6 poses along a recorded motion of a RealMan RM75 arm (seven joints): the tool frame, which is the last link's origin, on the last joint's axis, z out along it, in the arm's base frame.
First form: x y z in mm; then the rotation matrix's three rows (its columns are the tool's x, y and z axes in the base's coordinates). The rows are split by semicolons.
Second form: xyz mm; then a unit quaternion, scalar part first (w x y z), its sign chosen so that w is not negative. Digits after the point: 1 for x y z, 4 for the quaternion.
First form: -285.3 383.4 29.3; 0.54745 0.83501 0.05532; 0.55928 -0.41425 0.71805; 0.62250 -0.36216 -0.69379
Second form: -285.3 383.4 29.3 0.3314 -0.8148 -0.4278 -0.2080
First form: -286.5 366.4 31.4; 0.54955 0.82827 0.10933; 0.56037 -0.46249 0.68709; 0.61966 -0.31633 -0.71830
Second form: -286.5 366.4 31.4 0.3036 -0.8262 -0.4202 -0.2206
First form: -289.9 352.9 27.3; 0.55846 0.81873 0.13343; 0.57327 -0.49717 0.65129; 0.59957 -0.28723 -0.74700
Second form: -289.9 352.9 27.3 0.2803 -0.8371 -0.4157 -0.2189
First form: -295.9 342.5 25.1; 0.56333 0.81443 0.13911; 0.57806 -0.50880 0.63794; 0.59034 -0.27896 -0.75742
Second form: -295.9 342.5 25.1 0.2725 -0.8411 -0.4139 -0.2168
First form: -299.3 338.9 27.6; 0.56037 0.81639 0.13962; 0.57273 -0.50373 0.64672; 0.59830 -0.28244 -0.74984
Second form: -299.3 338.9 27.6 0.2769 -0.8387 -0.4140 -0.2199
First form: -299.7 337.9 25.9; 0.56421 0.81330 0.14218; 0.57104 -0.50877 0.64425; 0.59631 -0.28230 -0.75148
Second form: -299.7 337.9 25.9 0.2757 -0.8403 -0.4119 -0.2197
